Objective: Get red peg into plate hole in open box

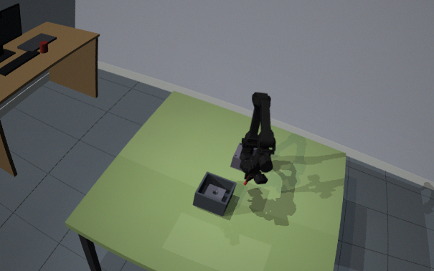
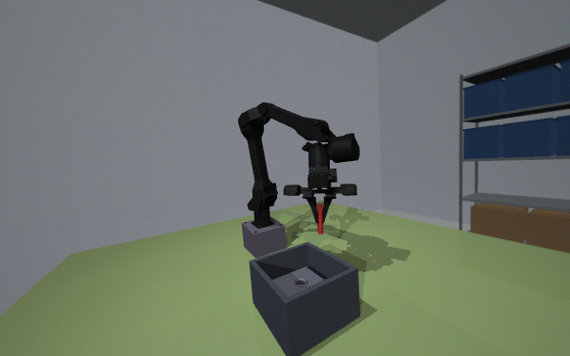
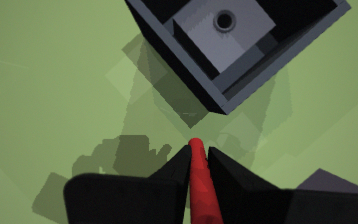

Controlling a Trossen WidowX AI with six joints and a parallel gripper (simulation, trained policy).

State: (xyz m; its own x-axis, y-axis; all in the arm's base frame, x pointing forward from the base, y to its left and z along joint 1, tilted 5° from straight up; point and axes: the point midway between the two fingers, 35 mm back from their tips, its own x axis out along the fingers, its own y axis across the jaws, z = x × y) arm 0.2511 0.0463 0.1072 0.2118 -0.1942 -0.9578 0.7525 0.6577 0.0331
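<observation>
The grey plate is 12 cm to the right of my gripper tip, 9 cm below it and 7 cm ahead of it. Round my gripper tip: red peg: 1 cm to the left, 1 cm behind, 1 cm above; dark grey box: 12 cm to the right, 11 cm below, 7 cm ahead.
</observation>
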